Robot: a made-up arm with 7 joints. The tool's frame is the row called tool.
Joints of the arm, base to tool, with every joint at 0 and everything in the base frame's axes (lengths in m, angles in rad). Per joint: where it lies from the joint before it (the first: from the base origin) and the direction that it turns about. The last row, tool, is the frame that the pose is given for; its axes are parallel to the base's.
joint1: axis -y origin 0 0 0.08
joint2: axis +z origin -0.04 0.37 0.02
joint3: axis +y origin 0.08 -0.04 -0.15
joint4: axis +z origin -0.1 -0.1 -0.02
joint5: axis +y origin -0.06 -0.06 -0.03
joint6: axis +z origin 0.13 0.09 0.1
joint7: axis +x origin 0 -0.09 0.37
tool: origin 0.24 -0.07 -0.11
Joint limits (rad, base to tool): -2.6..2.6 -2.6..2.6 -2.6..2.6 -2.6..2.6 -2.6..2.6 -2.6..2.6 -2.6..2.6
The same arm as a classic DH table. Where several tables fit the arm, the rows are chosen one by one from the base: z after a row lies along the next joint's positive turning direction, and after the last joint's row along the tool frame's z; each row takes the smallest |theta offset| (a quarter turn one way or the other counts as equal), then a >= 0, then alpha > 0; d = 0 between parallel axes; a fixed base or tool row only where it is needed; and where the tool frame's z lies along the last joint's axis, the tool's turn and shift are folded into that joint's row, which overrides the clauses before.
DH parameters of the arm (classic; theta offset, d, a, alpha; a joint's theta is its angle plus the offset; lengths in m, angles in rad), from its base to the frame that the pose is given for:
base (fixed): 0 0.08 0 1.5708
joint1: 0 -0.37 -0.04 -1.5708
joint2: 0 -0.13 0.08 -1.5708
joint3: 0 -0.14 -0.1 1.5708
joint4: 0 -0.05 -0.06 -1.5708
joint5: 0 0.03 0.13 1.5708
joint6: -1.5708 0.47 0.09 -1.5708
joint7: 0 0.24 0.07 1.5708
tool (fixed): 1.5708 -0.11 0 0
Joint limits (rad, base to tool): -2.6..2.6 -2.6..2.6 -2.6..2.6 -2.6..2.6 -2.6..2.6 -2.6..2.6 -2.6..2.6

